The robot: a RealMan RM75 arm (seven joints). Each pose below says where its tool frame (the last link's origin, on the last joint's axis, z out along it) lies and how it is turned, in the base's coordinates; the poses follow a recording.
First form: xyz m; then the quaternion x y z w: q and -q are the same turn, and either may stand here.
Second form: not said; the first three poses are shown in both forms.
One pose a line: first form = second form
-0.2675, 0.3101, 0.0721, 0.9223, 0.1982, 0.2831, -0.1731 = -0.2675, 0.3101, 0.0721, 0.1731, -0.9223, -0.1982, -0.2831
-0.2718, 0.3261, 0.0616, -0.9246, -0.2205, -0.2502, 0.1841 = -0.2718, 0.3261, 0.0616, 0.1841, -0.9246, -0.2205, -0.2502
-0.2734, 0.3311, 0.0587, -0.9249, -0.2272, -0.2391, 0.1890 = -0.2734, 0.3311, 0.0587, 0.1890, -0.9249, -0.2272, -0.2391
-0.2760, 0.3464, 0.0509, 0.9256, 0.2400, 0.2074, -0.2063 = -0.2760, 0.3464, 0.0509, 0.2063, -0.9256, -0.2400, -0.2074
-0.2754, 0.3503, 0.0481, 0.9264, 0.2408, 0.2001, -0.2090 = -0.2754, 0.3503, 0.0481, 0.2090, -0.9264, -0.2408, -0.2001
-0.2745, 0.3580, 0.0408, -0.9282, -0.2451, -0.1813, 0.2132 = -0.2745, 0.3580, 0.0408, 0.2132, -0.9282, -0.2451, -0.1813
